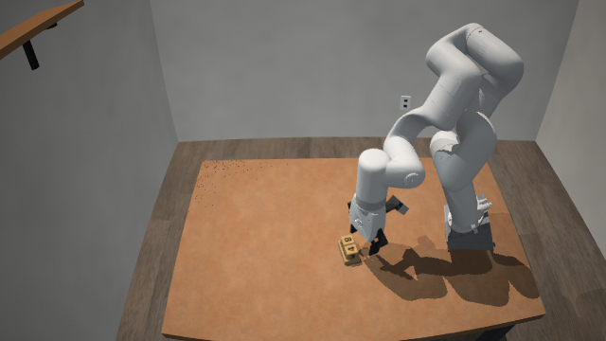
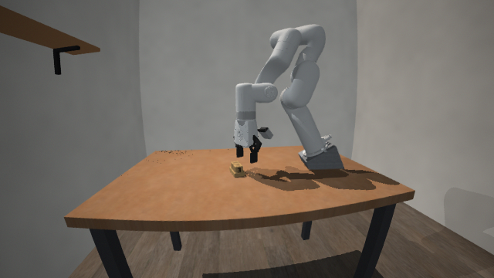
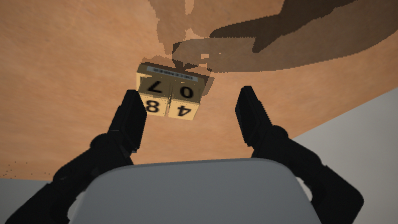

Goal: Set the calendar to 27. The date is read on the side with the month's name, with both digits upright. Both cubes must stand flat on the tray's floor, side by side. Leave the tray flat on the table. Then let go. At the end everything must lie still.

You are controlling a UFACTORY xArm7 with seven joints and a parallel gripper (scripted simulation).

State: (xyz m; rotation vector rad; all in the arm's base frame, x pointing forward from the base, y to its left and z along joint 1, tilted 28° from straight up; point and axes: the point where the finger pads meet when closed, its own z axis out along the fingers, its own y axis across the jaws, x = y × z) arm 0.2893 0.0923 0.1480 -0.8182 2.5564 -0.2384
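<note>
My gripper is now 30 mm short of the wooden digit cube, 10 mm to the right of it and 40 mm above it. The rest, counted from my hand: wooden calendar tray (40 mm ahead, 60 mm below).
</note>
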